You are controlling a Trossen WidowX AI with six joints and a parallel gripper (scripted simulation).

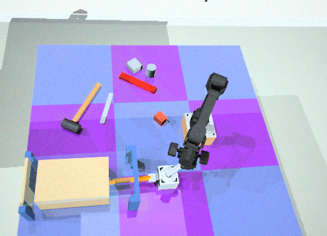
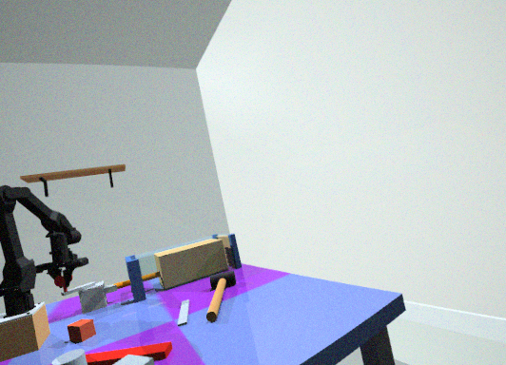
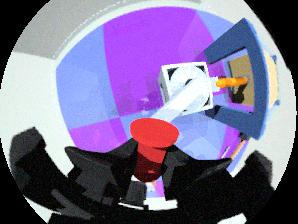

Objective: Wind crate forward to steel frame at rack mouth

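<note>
Right now my gripper tip is 3 cm to the right of the winch handle, 3 cm short of it and 1 cm above it. Round my gripper tip: winch: 9 cm below, 6 cm to the left, 6 cm ahead; then grey strip: 43 cm ahead, 30 cm to the right, 12 cm below; then red knob: 2 cm above.
</note>
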